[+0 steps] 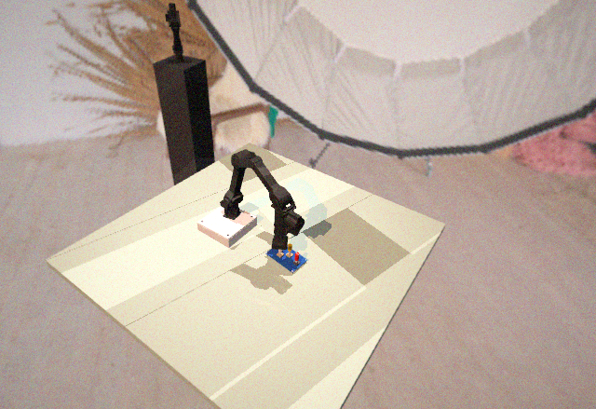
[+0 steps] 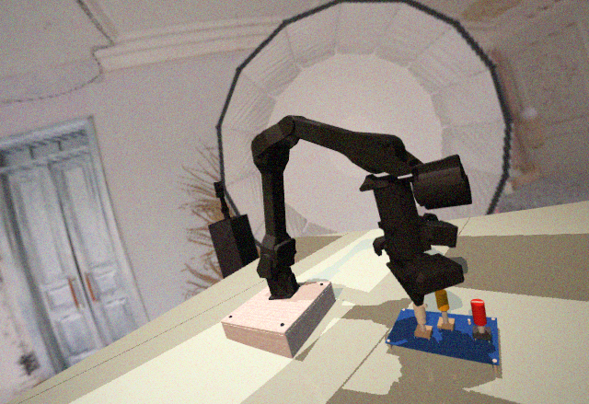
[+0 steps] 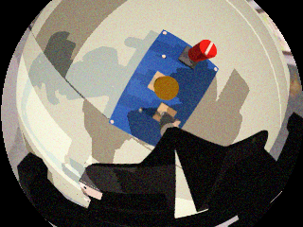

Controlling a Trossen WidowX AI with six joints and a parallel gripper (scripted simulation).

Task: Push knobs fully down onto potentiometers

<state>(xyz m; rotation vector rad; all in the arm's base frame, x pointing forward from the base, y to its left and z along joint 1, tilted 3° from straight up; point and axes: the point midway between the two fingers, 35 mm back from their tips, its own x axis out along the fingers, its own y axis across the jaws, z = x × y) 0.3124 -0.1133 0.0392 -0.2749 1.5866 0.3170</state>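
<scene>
The beige knob lies 10 mm below my gripper tip. The rest, counted from my gripper tip: red knob: 80 mm ahead, 10 mm to the right, 10 mm below.
</scene>
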